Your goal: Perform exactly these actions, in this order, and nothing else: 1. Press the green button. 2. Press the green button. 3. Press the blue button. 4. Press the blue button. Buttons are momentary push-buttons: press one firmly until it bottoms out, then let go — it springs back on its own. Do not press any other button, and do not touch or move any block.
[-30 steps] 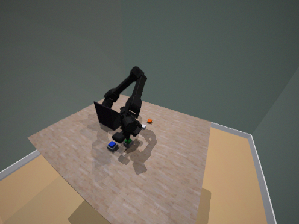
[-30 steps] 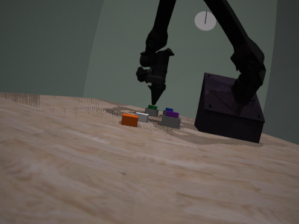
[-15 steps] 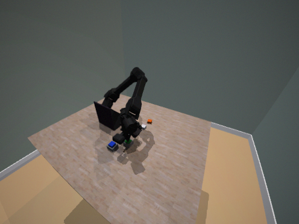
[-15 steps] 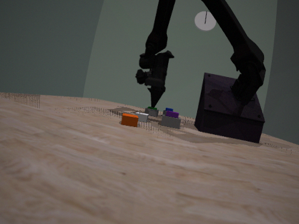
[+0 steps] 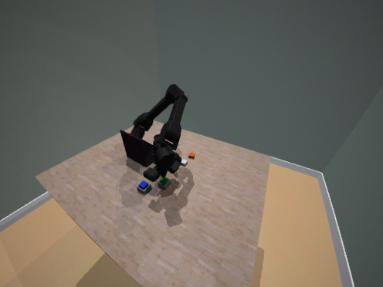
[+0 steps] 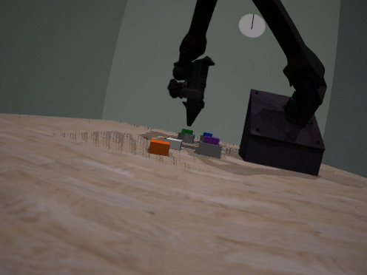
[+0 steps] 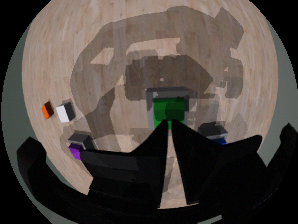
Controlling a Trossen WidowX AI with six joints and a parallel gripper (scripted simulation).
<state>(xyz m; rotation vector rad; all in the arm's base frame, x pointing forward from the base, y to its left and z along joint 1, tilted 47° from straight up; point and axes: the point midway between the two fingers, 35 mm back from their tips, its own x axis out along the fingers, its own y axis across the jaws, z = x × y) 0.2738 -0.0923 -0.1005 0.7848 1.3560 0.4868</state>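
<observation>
Right now my gripper tip is 2 cm above the green button. From my gripper tip the other things lie so: blue button (7 cm to the right, 7 cm behind, 2 cm below); then purple button (18 cm to the left, 5 cm behind, 2 cm below); then white block (18 cm to the left, 4 cm below, 2 cm ahead).
</observation>
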